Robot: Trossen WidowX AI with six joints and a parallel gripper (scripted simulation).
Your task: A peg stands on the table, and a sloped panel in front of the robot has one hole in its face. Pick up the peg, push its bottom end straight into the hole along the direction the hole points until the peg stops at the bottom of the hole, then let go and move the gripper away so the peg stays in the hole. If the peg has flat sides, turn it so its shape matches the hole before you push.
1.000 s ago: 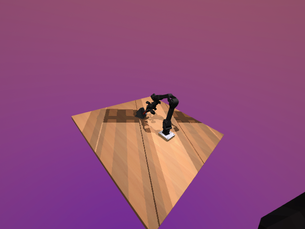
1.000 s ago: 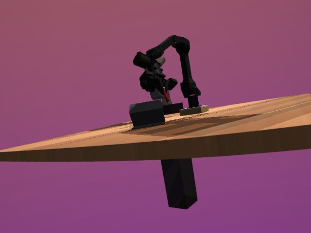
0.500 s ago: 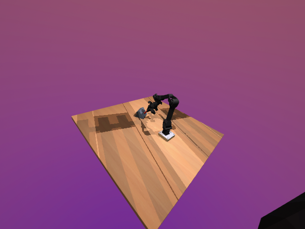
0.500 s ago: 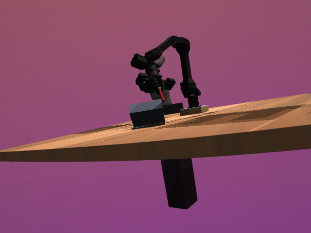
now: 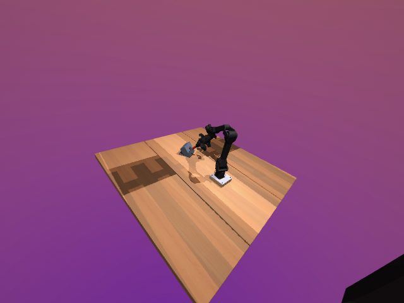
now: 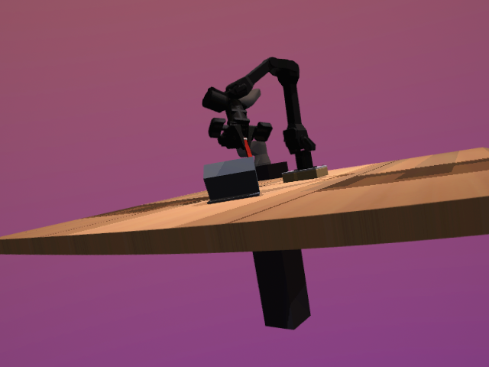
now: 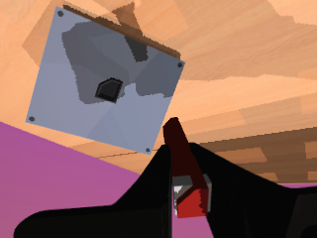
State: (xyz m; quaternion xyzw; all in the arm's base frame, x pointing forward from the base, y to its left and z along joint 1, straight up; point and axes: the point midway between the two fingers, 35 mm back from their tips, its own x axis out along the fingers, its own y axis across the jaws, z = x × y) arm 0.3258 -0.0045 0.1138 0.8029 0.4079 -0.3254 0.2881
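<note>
Right now the sloped panel is 100 mm ahead of my gripper tip, 10 mm to the left of it and 90 mm below it. Round my gripper tip: peg (10 mm behind, 10 mm to the right, 10 mm above).
</note>
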